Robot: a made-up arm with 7 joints.
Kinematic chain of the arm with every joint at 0, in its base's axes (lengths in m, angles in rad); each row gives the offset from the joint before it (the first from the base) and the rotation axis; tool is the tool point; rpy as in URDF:
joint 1: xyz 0 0 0 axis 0.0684 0.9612 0.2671
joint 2: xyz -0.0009 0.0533 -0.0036 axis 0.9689 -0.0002 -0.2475
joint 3: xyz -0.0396 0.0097 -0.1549 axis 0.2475 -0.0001 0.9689
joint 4: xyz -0.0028 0 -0.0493 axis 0.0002 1 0
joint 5: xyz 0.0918 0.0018 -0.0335 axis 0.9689 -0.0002 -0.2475
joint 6: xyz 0.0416 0 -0.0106 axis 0.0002 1 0
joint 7: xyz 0.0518 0 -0.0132 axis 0.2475 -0.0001 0.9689
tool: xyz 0 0 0 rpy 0 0.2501 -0.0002
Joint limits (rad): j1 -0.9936..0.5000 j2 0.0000..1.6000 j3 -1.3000..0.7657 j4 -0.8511..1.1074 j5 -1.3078..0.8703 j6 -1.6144..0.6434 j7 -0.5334..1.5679
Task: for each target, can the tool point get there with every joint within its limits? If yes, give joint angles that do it. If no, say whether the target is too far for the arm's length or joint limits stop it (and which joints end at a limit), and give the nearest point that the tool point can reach.
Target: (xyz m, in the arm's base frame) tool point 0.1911 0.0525 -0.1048
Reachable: yes | joints -0.6197 0.9085 -0.6654 -0.4276 0.4333 -0.4611 -0.3205
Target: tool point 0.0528 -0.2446 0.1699
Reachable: no: joint limits stop it (at a limit: joint 1, joint 2) | nearest point 0.1084 -0.0944 -0.0098 | short by 0.241 m
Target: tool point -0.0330 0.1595 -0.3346
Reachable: yes | joints 0.1576 0.6854 -0.8392 0.6239 0.4322 -0.4266 0.2249
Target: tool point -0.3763 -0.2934 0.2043
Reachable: no: too far | nearest point -0.0789 -0.0783 -0.0998 | short by 0.477 m
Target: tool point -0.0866 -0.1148 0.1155
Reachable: no: joint limits stop it (at a limit: joint 1, joint 2, joint 3, joint 4, joint 5) | nearest point -0.0487 -0.0475 -0.0544 | short by 0.187 m
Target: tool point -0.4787 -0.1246 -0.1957
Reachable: no: too far | nearest point -0.2594 -0.0304 -0.2818 | short by 0.254 m
